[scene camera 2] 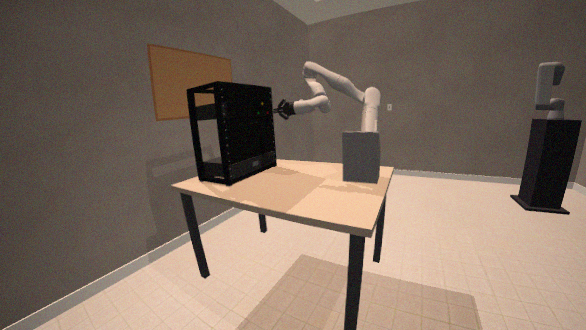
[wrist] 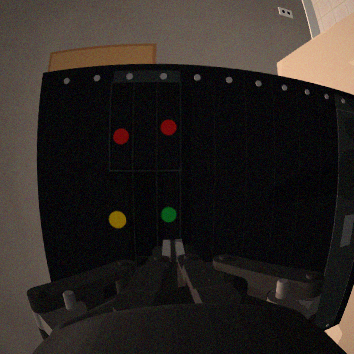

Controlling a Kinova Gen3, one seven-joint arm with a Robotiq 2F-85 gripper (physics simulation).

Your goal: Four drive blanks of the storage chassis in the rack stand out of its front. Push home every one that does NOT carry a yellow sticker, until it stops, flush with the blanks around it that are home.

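There is a black rack (scene camera 2: 248,148) in what I see, and the black rack is 135 cm from the lens.
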